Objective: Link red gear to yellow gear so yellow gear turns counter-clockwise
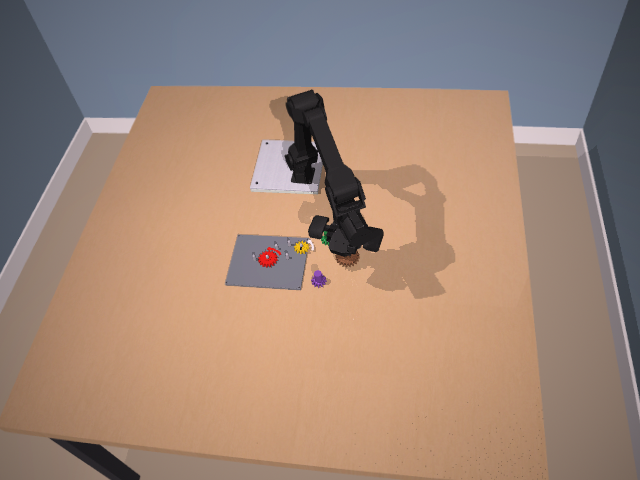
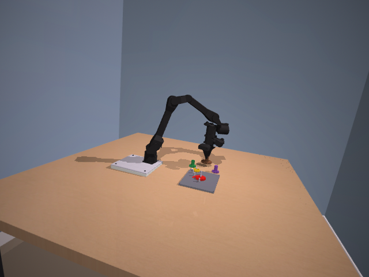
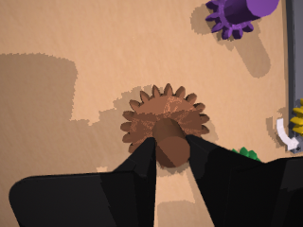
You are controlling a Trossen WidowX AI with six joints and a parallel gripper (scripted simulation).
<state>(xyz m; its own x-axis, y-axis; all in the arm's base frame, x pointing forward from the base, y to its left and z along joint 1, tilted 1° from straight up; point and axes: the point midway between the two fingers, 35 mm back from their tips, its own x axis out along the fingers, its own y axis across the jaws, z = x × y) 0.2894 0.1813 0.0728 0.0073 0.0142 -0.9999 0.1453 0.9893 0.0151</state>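
Right now the yellow gear is 20 mm behind my gripper tip, 130 mm to the right of it and 30 mm below it. Round my gripper tip: large brown gear (10 mm below); then green gear (70 mm behind, 70 mm to the right, 30 mm below); then purple gear (70 mm ahead, 70 mm to the right, 30 mm below).
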